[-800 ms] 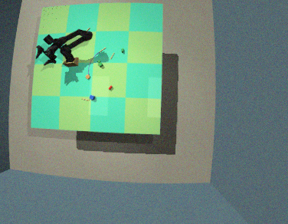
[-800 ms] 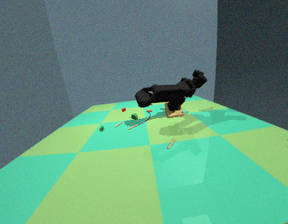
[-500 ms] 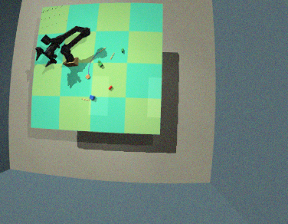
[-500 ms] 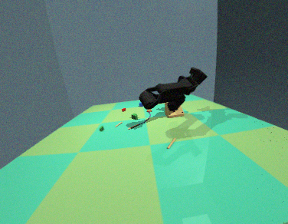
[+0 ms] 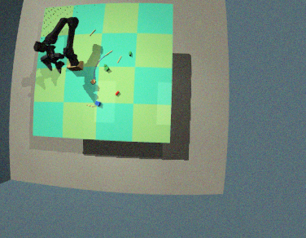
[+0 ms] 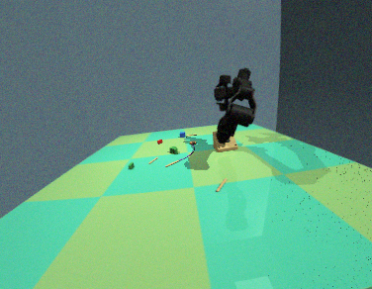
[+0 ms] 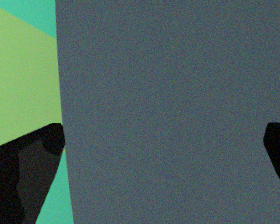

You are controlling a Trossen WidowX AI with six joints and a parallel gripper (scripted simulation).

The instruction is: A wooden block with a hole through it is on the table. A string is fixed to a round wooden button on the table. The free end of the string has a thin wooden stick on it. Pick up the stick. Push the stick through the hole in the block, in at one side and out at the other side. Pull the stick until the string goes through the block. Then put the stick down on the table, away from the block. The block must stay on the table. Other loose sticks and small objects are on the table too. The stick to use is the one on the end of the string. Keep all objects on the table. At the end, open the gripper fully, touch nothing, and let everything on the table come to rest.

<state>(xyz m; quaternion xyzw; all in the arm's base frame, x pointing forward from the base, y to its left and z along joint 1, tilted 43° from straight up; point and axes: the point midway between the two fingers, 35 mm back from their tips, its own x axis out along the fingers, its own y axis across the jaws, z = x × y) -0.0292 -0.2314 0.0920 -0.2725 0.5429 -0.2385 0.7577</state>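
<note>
Right now the small green cylinder is 290 mm ahead of my gripper tip, 120 mm to the left of it and 270 mm below it. Also, from my gripper tip: red piece 380 mm ahead, 130 mm to the right, 280 mm below; then round button 170 mm ahead, 10 mm to the right, 280 mm below; then blue cube 210 mm ahead, 210 mm to the right, 270 mm below.
</note>
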